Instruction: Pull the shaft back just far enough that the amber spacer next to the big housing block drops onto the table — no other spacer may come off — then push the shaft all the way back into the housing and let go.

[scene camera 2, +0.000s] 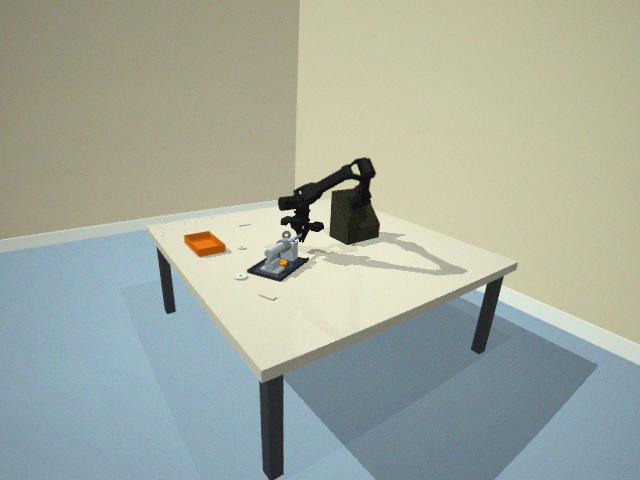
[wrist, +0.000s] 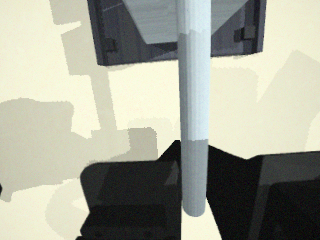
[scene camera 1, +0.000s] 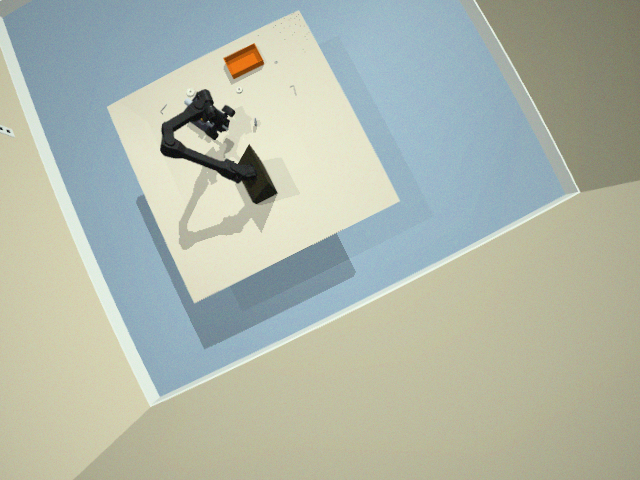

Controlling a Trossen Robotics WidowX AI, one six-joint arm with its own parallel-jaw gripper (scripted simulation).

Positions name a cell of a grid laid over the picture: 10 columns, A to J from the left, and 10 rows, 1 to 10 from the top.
Scene:
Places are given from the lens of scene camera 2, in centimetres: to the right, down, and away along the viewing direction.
grey housing block (scene camera 2: E6): -19, 11, 142
orange tray (scene camera 2: D6): -52, 2, 168
The marked spots on the grey housing block and the orange tray are 43 cm apart.

